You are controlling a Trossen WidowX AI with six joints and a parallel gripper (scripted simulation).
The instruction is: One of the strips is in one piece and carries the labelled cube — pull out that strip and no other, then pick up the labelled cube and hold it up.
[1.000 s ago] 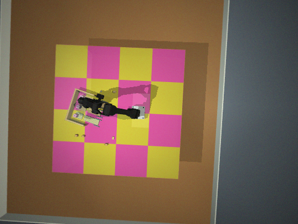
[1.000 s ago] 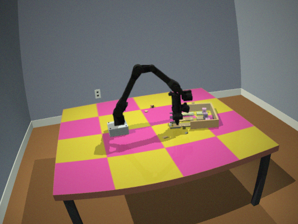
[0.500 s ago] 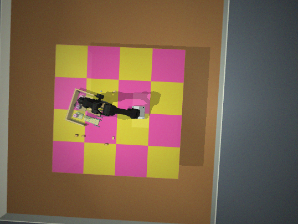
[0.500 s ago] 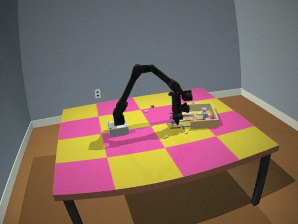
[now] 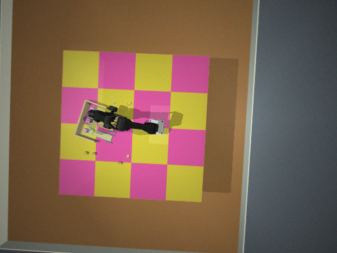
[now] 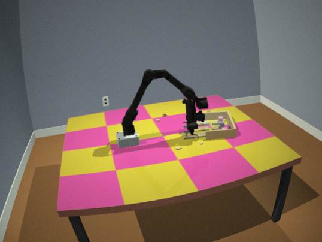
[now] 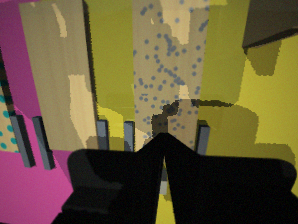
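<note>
The grey peg is 13 cm to the right of my gripper tip and 3 cm ahead of it.
</note>
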